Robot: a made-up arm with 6 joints.
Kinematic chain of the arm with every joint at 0, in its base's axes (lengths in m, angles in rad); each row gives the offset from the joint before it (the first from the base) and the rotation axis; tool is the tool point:
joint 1: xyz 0 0 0.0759 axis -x
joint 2: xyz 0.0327 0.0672 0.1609 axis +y
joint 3: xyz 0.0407 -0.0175 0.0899 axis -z
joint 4: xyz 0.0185 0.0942 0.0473 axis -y
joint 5: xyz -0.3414 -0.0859 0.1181 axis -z
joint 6: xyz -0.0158 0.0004 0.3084 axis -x
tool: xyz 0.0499 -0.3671 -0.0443
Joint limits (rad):
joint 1: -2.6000..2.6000
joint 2: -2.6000..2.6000
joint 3: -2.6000..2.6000
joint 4: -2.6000..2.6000
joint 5: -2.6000..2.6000
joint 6: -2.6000..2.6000
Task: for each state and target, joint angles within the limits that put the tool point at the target. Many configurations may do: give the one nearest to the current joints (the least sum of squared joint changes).
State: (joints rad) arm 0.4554 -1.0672 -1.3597 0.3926 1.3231 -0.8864
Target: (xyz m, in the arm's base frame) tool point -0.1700 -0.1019 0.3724
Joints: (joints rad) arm 0.7125 -1.0402 -1.0470 0.0610 1.3007 -1.3541
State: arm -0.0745 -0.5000 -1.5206 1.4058 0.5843 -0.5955
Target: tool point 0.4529 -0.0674 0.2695
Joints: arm 0.0847 -0.7694 -1.7434 1.5155 0.4216 -0.6288
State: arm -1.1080 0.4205 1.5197 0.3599 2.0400 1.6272
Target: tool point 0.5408 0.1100 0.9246
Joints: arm -1.0676 0.7319 1.9212 0.8026 2.0115 1.7686
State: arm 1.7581 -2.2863 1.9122 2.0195 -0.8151 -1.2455
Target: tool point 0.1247 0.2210 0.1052
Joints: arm 1.6491 -2.2793 1.8824 2.1895 -0.8528 -1.2049
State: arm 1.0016 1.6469 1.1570 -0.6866 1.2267 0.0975
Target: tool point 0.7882 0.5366 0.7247
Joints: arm 0.6429 0.9174 1.1366 -0.7667 1.2979 0.5735
